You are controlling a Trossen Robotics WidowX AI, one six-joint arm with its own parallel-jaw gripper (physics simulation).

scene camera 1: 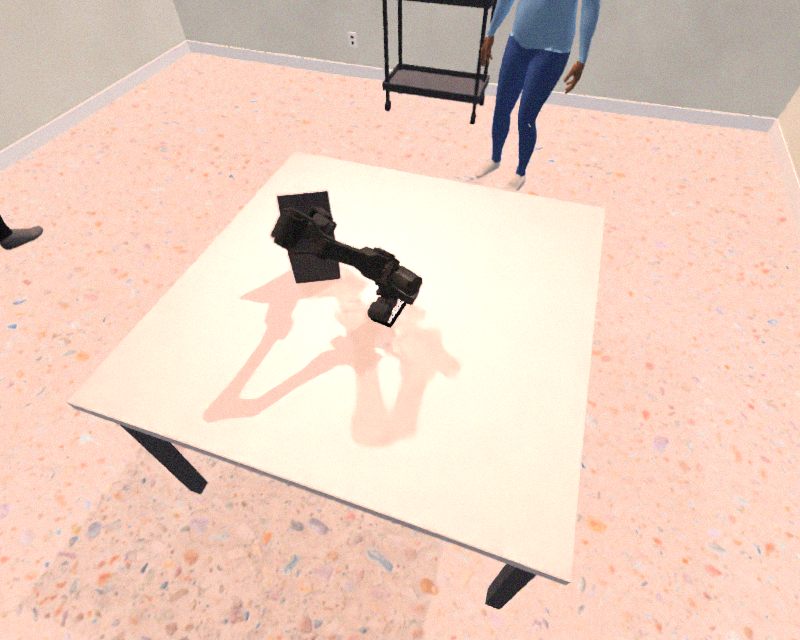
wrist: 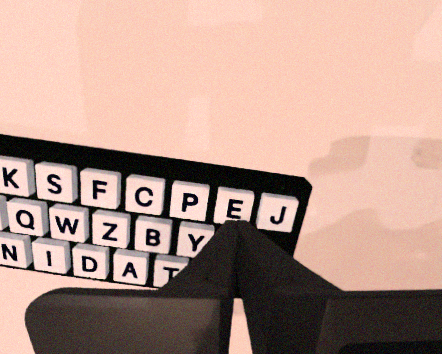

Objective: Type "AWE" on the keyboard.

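Seen in the pictures: gripper, fingertip midpoint: (scene camera 1: 390, 312) (wrist: 235, 229); arm's base, origin of the base link: (scene camera 1: 316, 221).
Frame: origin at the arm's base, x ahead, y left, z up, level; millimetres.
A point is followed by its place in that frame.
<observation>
A black keyboard (scene camera 1: 396, 311) @[x 268, y -119, z -203 mm] (wrist: 170, 167) @[x 278, y -109, z -207 mm] with white letter keys lies on the table, largely hidden by the arm in the scene view. In the wrist view its right end shows. The E key (wrist: 234, 204) @[x 260, y -136, z -202 mm] is in the top row beside the J key (wrist: 278, 212) @[x 254, y -156, z -202 mm]. The W key (wrist: 68, 223) @[x 257, y -59, z -202 mm] is in the middle row and the A key (wrist: 130, 267) @[x 230, y -83, z -202 mm] in the bottom row, both left of the fingers. My gripper (wrist: 235, 229) @[x 252, y -136, z -193 mm] is shut and empty. Its tips overlap the lower edge of the E key; whether they touch it I cannot tell. Keys right of Y and T are hidden by the fingers.
The white table (scene camera 1: 493, 433) @[x 595, y -444, z -218 mm] carries the arm's black base plate (scene camera 1: 316, 266) @[x -11, y -35, z -152 mm] toward its back left. Shadows of the arm fall across the tabletop. A person (scene camera 1: 527, 93) and a black cart (scene camera 1: 435, 95) stand behind the table. A foot (scene camera 1: 23, 236) shows at the left edge.
</observation>
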